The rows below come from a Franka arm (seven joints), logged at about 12 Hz.
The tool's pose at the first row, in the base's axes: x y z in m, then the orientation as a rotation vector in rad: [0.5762 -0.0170 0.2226 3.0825 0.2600 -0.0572]
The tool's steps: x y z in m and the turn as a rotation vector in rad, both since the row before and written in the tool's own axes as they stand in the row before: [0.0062 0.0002 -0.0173 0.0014 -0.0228 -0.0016]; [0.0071 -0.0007 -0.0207 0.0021 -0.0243 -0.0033]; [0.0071 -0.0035 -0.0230 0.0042 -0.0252 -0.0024]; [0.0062 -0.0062 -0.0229 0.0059 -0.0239 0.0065]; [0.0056 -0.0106 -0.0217 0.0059 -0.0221 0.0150]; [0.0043 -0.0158 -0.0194 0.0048 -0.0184 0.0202]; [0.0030 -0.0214 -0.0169 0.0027 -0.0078 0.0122]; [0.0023 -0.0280 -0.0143 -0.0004 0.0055 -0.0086]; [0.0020 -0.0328 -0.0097 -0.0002 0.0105 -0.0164]
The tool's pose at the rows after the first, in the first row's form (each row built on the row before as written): [0.5829 -0.0153 0.2396 3.0810 0.2615 -0.0926]; [0.5909 -0.0123 0.2598 3.0794 0.2656 -0.1304]; [0.5991 -0.0064 0.2819 3.0794 0.2682 -0.1699]; [0.6065 0.0020 0.3037 3.0815 0.2571 -0.2075]; [0.6130 0.0145 0.3241 3.0840 0.2328 -0.2420]; [0.6177 0.0317 0.3421 3.0857 0.2006 -0.2704]; [0.6207 0.0541 0.3576 3.0869 0.1812 -0.2824]; [0.6222 0.0828 0.3705 3.0875 0.1947 -0.2742]; [0.6216 0.1160 0.3789 3.0890 0.2205 -0.2586]
